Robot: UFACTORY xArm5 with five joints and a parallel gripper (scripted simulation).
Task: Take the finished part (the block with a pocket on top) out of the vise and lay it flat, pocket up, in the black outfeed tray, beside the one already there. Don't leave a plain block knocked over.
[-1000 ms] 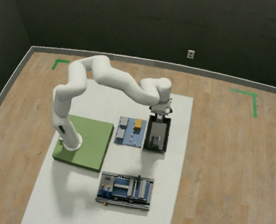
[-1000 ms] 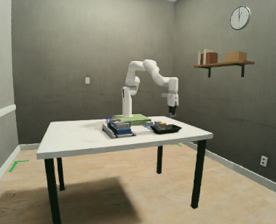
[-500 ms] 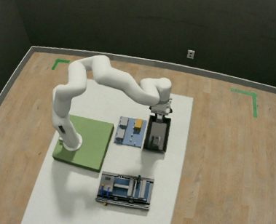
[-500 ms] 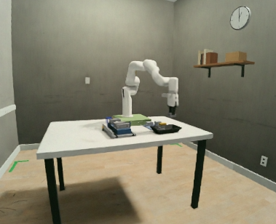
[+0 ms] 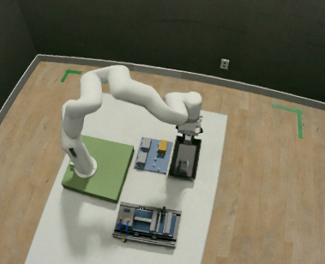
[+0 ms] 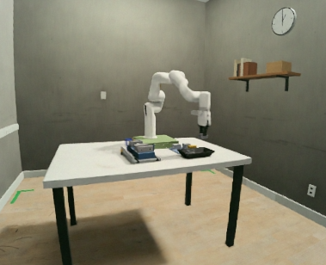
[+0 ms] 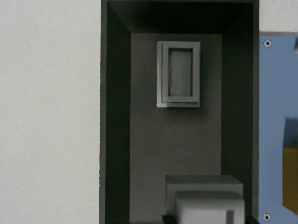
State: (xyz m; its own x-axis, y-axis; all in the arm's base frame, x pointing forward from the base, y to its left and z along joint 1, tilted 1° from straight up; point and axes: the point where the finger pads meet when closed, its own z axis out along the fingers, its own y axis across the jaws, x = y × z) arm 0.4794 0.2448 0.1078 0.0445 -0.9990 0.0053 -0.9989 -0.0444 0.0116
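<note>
The grey pocketed block is 140 mm below my hand, 100 mm to the right of it and 10 mm ahead of it. From my hand the other things lie so: blue plate 170 mm behind, 160 mm below, 60 mm to the right; then orange block 140 mm below, 130 mm behind, 10 mm to the right.
</note>
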